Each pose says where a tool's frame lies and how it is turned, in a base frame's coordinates. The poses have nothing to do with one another.
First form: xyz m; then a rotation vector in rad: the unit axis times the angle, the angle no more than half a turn.
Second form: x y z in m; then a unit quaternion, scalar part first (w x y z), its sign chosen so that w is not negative. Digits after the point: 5 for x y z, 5 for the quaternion.
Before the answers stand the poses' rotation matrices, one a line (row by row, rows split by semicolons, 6 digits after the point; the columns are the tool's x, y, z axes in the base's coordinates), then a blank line. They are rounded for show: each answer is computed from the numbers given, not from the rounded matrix.
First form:
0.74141 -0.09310 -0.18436 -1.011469 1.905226 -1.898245
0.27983 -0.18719 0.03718 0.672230 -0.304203 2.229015
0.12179 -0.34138 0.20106 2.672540 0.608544 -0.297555
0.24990 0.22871 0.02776 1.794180 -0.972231 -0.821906
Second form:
-0.720848 -0.283393 0.632508; -0.633544 -0.100663 -0.767130; 0.281069 -0.953706 -0.106980
-0.561812 -0.739891 0.370038; 0.613680 -0.672707 -0.413356; 0.554765 -0.005144 0.831991
0.883676 0.452775 -0.118793; 0.371802 -0.833092 -0.409538; -0.284394 0.317731 -0.904526
0.468054 -0.270449 -0.841298; -0.874573 -0.278240 -0.397121; -0.126682 0.921651 -0.366759

0.74141 -0.09310 -0.18436 0.13371 -0.34885 0.65711 -0.65470
0.27983 -0.18719 0.03718 0.38648 0.26406 -0.11949 0.87557
0.12179 -0.34138 0.20106 0.19109 0.95148 0.21666 -0.10594
0.24990 0.22871 0.02776 0.45361 0.72682 -0.39385 -0.33295

